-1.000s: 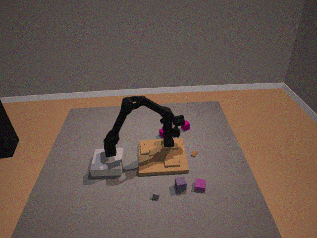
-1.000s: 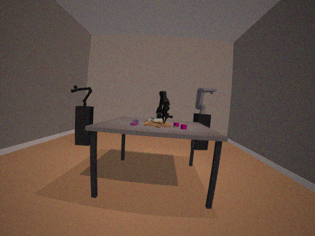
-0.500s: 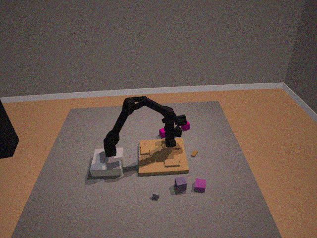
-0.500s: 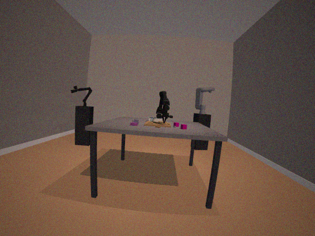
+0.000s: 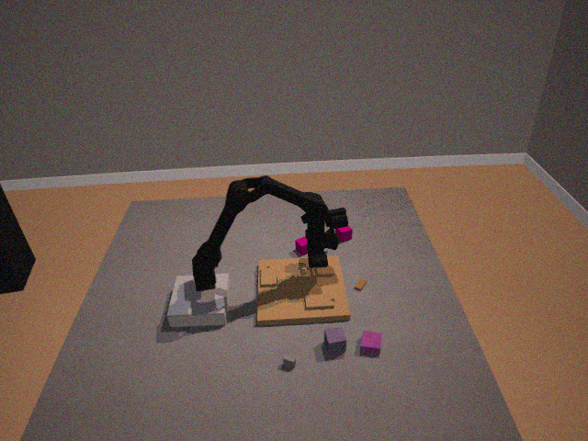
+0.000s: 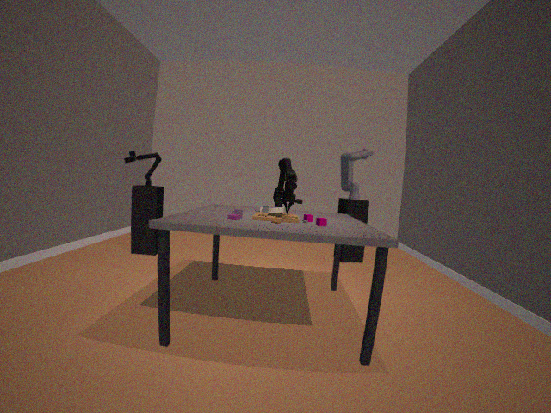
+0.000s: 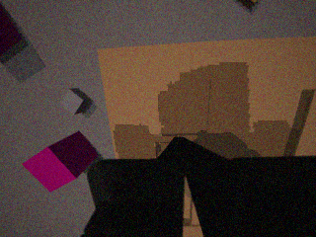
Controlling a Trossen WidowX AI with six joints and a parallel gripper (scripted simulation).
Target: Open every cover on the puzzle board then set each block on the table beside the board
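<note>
Right now my gripper tip is 80 mm past the tan puzzle board, 60 mm to the left of it and 30 mm above it. From my gripper tip the other things lie so: small tan piece (140 mm ahead, 90 mm to the right, 40 mm below); small grey piece (170 mm behind, 350 mm to the right, 30 mm below); purple block (30 mm behind, 320 mm to the right, 20 mm below).
</note>
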